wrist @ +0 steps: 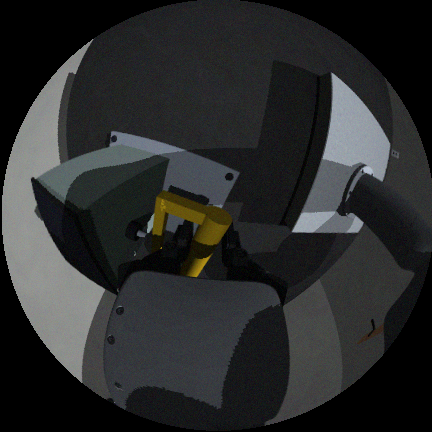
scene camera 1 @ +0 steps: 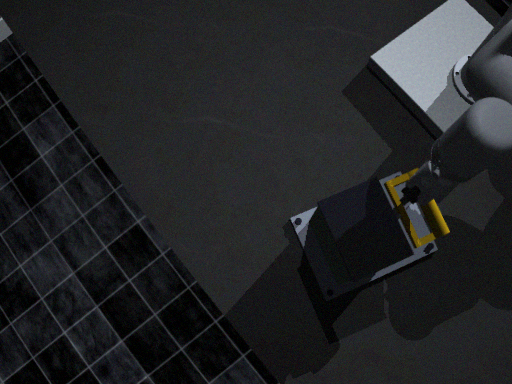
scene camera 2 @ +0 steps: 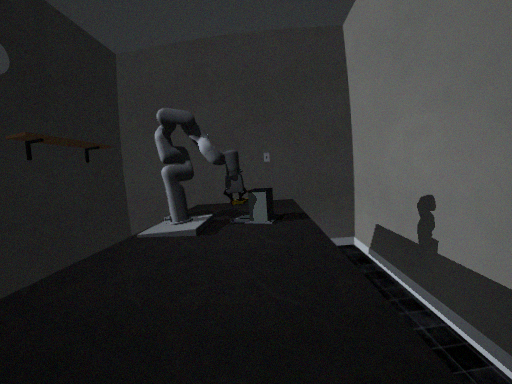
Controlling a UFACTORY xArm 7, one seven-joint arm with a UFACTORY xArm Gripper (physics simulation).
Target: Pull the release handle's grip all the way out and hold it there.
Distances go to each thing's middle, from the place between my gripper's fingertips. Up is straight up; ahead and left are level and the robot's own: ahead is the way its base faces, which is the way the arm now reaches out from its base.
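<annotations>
Relative to the light base plate (scene camera 1: pixel 300 222), my gripper is 20 mm to the left of it, 100 mm short of it and 80 mm above it.
</annotations>
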